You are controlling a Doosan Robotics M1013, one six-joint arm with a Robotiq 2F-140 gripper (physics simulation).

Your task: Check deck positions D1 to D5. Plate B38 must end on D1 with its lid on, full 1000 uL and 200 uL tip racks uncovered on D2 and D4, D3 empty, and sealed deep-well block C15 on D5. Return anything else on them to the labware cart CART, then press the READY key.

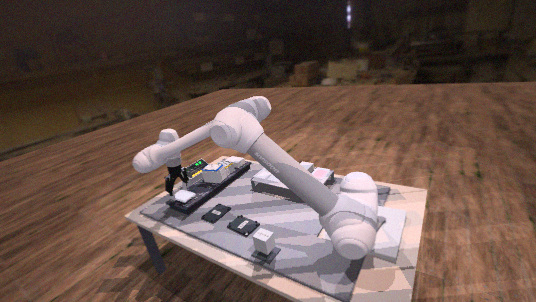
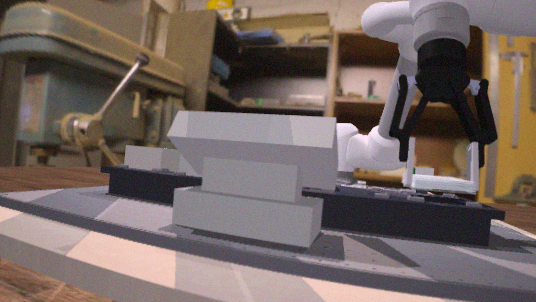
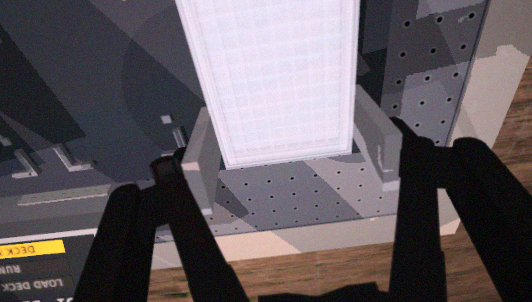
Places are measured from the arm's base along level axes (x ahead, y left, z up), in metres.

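Pixels of known places: gripper, between the fingertips: [image 1: 179,195] [image 2: 439,188] [image 3: 282,117].
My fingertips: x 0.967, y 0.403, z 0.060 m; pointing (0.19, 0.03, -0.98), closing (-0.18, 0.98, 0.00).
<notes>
For each thing: its top centre in the pictures, then the offset to it from my fingertips. "spot": a spot on its surface instead. Level surfaces: height alone.
- white plate, centre of its top: [image 3: 278,79] [image 2: 435,176] [image 1: 182,194] 0.036 m back, 0.006 m right, 0.017 m up
- blue-topped tip rack, centre of its top: [image 1: 212,166] 0.014 m back, 0.262 m right, 0.086 m up
- yellow-topped rack, centre of its top: [image 1: 222,163] 0.028 m ahead, 0.371 m right, 0.046 m up
- white block, centre of its top: [image 2: 163,148] [image 1: 234,159] 0.048 m ahead, 0.493 m right, 0.023 m up
- slanted console, a spot on its surface: [image 2: 252,169] spot: 0.178 m ahead, 0.214 m right, 0.008 m up
- grey cart shelf, a spot on its surface: [image 1: 267,181] spot: 0.372 m back, 0.403 m right, 0.002 m up
- pink-topped plate, centre of its top: [image 1: 319,172] 0.596 m back, 0.641 m right, 0.008 m up
- white labelled key box, centre of its top: [image 2: 423,167] [image 1: 262,234] 0.707 m back, 0.020 m right, 0.036 m up
- perforated mat, height of its surface: 0.068 m down
My gripper [image 1: 175,189] [image 2: 436,162] [image 3: 282,117] is shut on the short end of a white plate [image 1: 184,196] [image 2: 440,183] [image 3: 275,81] with a gridded top. It holds the plate level over the near end slot of the black deck rail [image 1: 209,191] [image 2: 375,211]. I cannot tell if the plate touches the slot. Further along the rail stand a blue-topped tip rack [image 1: 212,172], a yellow-topped rack [image 1: 226,165] and a white block [image 1: 235,160]. The slot between the plate and the blue-topped rack looks bare.
A slanted console [image 1: 196,167] [image 2: 252,169] with green lights stands beside the rail. A grey cart shelf [image 1: 266,181] carries a pink-topped plate [image 1: 322,174]. Two flat black pieces [image 1: 216,213] [image 1: 243,225] and a white labelled key box [image 1: 263,240] sit on the perforated mat [image 3: 292,195].
</notes>
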